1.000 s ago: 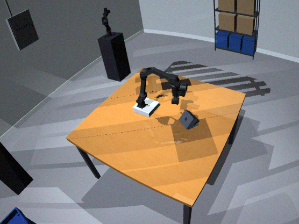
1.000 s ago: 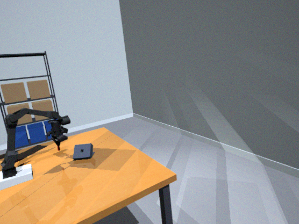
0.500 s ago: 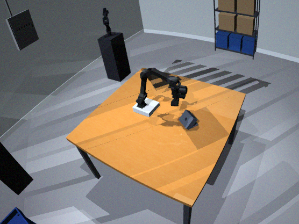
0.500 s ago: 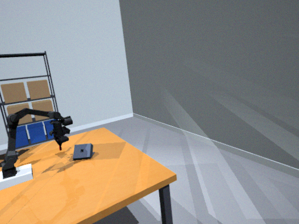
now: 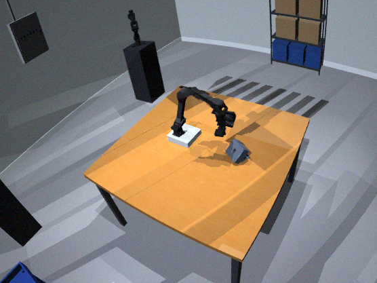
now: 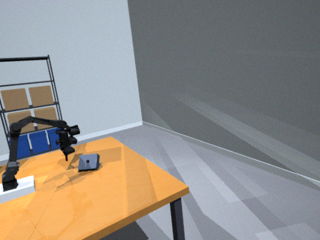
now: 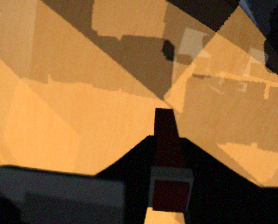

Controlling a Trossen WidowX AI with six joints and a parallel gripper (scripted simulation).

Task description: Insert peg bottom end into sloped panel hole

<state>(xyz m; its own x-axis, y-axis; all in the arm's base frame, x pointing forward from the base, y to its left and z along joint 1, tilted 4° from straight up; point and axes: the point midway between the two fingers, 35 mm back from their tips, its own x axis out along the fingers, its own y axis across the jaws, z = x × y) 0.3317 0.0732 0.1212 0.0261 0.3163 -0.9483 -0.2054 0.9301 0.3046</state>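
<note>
The sloped panel lies 13 cm ahead of my gripper tip, 7 cm to the right of it and 7 cm below it. Round my gripper tip: red peg: 2 cm above.
</note>
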